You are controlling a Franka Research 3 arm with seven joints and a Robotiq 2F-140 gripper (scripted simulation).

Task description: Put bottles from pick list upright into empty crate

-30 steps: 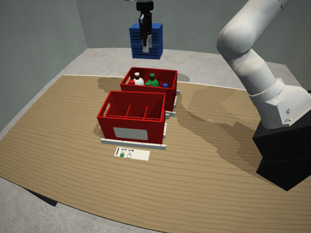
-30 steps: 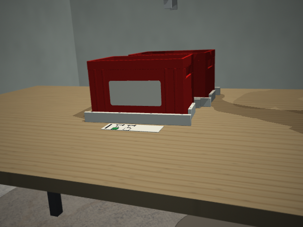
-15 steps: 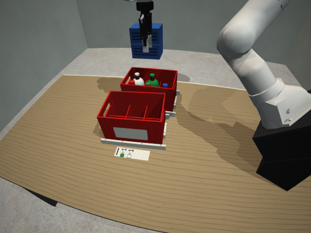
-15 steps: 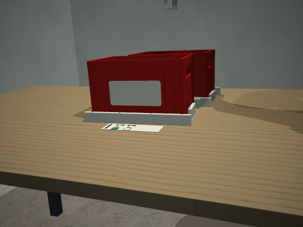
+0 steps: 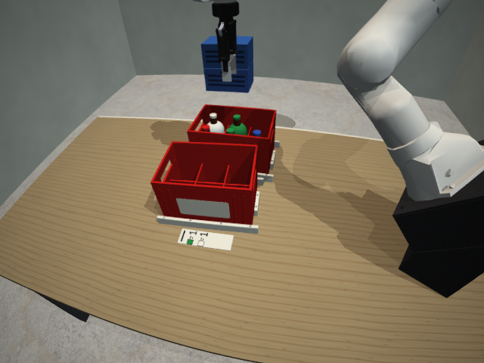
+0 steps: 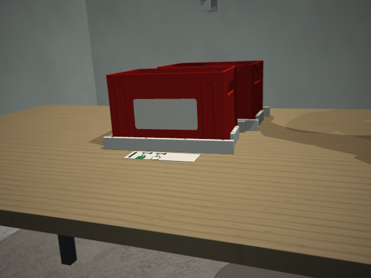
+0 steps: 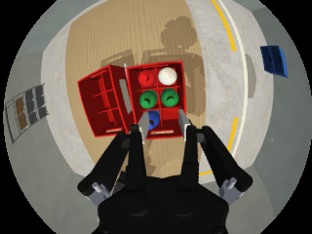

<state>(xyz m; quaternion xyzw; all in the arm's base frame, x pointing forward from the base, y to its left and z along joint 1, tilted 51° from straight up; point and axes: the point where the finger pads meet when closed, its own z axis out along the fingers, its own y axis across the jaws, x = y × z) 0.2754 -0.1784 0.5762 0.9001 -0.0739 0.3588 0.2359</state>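
My hand is 27 cm above the white-label bottle, 6 cm short of it and 5 cm to the left of it. Also, from my hand: blue-capped bottle: 27 cm below, 9 cm to the left, 7 cm behind; pick list: 36 cm to the left, 35 cm below, 14 cm ahead; red-capped bottle: 27 cm below, 10 cm ahead, 2 cm to the left.
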